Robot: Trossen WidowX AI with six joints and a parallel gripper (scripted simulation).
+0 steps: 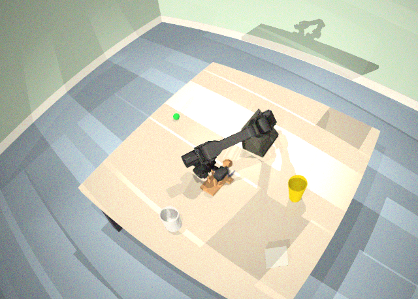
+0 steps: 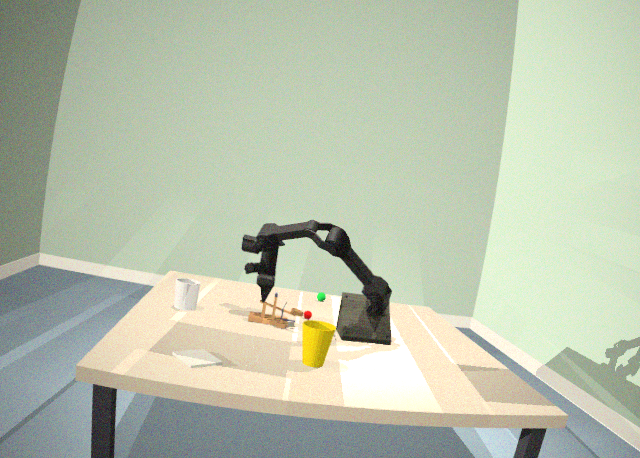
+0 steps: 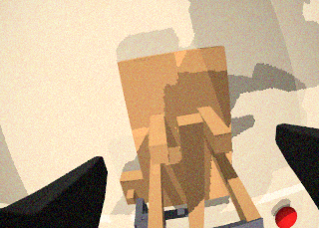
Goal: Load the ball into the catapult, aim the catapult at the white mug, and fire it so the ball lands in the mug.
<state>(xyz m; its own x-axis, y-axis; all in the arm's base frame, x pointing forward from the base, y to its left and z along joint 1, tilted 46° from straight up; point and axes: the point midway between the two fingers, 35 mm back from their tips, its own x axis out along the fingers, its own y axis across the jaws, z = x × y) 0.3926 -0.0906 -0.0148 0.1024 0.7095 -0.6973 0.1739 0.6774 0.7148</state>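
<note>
My gripper tip is now 20 cm past the red ball, 9 cm to the left of it and 7 cm above it. Also, from my gripper tip: white mug (27 cm ahead, 6 cm to the right, 5 cm below); wooden catapult (6 cm behind, 3 cm to the left, 3 cm below); yellow cup (40 cm to the left, 10 cm behind, 5 cm below).
</note>
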